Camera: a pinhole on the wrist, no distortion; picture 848 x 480 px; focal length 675.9 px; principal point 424.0 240.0 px. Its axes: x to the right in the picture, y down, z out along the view. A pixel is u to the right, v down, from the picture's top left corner.
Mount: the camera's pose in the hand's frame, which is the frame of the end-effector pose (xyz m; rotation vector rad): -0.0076 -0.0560 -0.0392 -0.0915 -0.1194 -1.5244
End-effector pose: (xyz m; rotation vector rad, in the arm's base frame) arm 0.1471 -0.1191 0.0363 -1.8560 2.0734 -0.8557
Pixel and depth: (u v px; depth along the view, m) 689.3 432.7 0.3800
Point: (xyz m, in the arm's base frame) 0.4437 -0.3146 -0.1490
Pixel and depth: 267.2 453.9 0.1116
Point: 0.1908 -0.1612 -0.0059
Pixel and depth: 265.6 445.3 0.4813
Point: 0.2468 -0.3484 -0.3499
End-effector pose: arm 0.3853 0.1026 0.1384 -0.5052 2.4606 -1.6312
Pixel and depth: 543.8 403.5 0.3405
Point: 0.4259 -0.2119 0.0807
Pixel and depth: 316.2 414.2 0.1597
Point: 0.3948 -0.0110 0.1007
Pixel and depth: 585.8 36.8 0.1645
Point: 0.4937 -0.0142 0.1522
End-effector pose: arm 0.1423 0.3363 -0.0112 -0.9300 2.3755 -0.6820
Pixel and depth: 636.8 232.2 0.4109
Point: 0.4452 0.1616 -0.2187
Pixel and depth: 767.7 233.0 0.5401
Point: 0.5921 0.0391 -0.2538
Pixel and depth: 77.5 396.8 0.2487
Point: 0.1819 0.3252 -0.2293
